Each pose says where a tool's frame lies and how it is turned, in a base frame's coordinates. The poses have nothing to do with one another.
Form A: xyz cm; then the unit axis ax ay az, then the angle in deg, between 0 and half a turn.
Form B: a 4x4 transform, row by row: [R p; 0 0 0 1], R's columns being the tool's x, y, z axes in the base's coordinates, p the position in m. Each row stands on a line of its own. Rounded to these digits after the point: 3 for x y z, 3 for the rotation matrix.
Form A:
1: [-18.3 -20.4 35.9 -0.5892 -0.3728 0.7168 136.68]
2: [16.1 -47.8 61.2 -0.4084 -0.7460 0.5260 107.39]
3: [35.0 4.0 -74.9 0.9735 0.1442 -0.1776 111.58]
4: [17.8 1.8 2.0 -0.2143 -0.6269 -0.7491 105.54]
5: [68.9 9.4 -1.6 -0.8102 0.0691 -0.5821 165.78]
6: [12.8 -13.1 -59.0 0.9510 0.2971 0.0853 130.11]
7: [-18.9 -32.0 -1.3 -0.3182 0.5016 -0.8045 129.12]
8: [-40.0 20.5 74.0 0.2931 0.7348 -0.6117 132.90]
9: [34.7 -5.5 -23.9 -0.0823 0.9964 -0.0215 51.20]
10: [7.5 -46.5 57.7 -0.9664 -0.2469 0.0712 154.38]
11: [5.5 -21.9 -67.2 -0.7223 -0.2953 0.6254 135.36]
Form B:
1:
-0.128 -0.112 -0.985 -0.183
0.871 -0.487 -0.057 -0.204
-0.474 -0.866 0.160 0.359
0 0 0 1

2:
-0.082 -0.106 -0.991 0.161
0.898 0.424 -0.120 -0.478
0.433 -0.899 0.060 0.612
0 0 0 1

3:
0.928 0.357 -0.102 0.350
0.027 -0.339 -0.940 0.040
-0.371 0.870 -0.325 -0.749
0 0 0 1

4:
-0.210 0.892 -0.400 0.178
-0.551 0.230 0.802 0.018
0.807 0.389 0.444 0.020
0 0 0 1

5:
0.323 0.033 0.946 0.689
-0.253 -0.960 0.120 0.094
0.912 -0.278 -0.302 -0.016
0 0 0 1

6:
0.843 0.399 0.361 0.128
0.530 -0.499 -0.686 -0.131
-0.094 0.769 -0.632 -0.590
0 0 0 1

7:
-0.466 0.364 0.807 -0.189
-0.884 -0.221 -0.411 -0.320
0.028 -0.905 0.425 -0.013
0 0 0 1

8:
-0.536 0.810 0.237 -0.400
-0.086 0.227 -0.970 0.205
-0.840 -0.541 -0.052 0.740
0 0 0 1

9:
0.629 -0.014 0.777 0.347
-0.047 0.997 0.056 -0.055
-0.776 -0.072 0.627 -0.239
0 0 0 1

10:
0.874 0.423 -0.238 0.075
0.485 -0.786 0.384 -0.465
-0.024 -0.451 -0.892 0.577
0 0 0 1

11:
0.181 -0.074 -0.981 0.055
0.804 -0.562 0.191 -0.219
-0.566 -0.824 -0.042 -0.672
0 0 0 1

